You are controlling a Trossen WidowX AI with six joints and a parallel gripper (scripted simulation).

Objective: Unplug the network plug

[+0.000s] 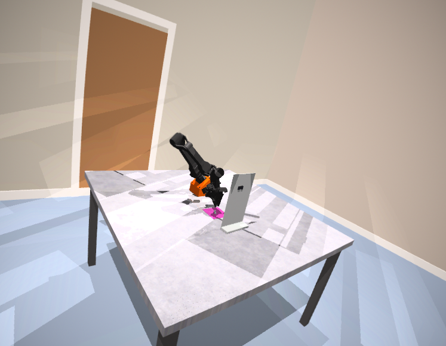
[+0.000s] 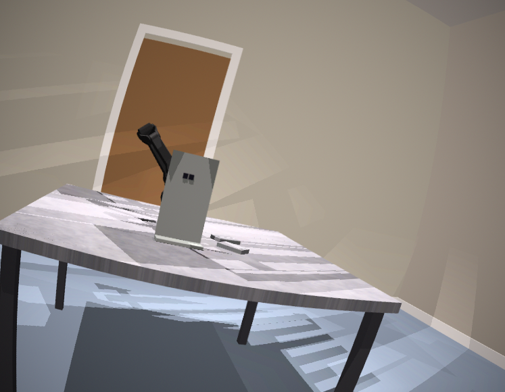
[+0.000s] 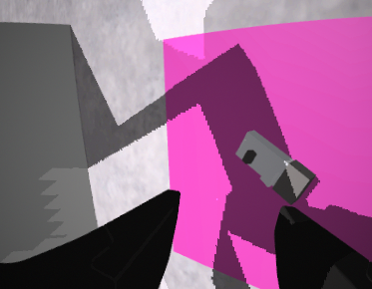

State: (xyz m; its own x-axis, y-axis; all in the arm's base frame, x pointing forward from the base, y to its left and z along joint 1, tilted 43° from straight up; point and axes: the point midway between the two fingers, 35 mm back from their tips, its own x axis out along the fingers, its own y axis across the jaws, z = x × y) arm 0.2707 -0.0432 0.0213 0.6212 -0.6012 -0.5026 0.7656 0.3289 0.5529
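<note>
The grey network plug is 3 cm below my gripper tip and 1 cm to the right of it. Also, from my gripper tip: magenta marked square (4 cm below); then grey panel (17 cm ahead, 10 cm above).
</note>
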